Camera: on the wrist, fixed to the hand. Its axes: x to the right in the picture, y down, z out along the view.
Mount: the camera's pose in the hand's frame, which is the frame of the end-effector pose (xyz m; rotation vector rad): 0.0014 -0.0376 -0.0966 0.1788 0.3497 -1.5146
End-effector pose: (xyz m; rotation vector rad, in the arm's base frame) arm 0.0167 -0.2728 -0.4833 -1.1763 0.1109 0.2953
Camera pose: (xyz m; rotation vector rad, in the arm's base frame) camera 0.0353 -0.3747 -0.4872 -0.8493 -0.4425 -1.2249
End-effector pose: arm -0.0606 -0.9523 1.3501 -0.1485 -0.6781 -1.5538
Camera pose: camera -0.0668 -1.0034 1.2601 0.9710 -0.6349 -2.8080
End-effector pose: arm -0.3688 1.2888 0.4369 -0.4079 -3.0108 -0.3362
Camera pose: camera -0.3751 1.2318 0.5233 1.7456 -2.3106 -0.1419
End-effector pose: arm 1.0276 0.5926 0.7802 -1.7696 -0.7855 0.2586
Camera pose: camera 1.0664 0.5250 0.8486 -0.6467 -1.5199 -0.9229
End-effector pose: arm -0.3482 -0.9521 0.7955 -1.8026 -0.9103 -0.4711
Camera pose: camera -0.3672 -1.0321 0.8587 -0.5215 -1.8523 -1.4873
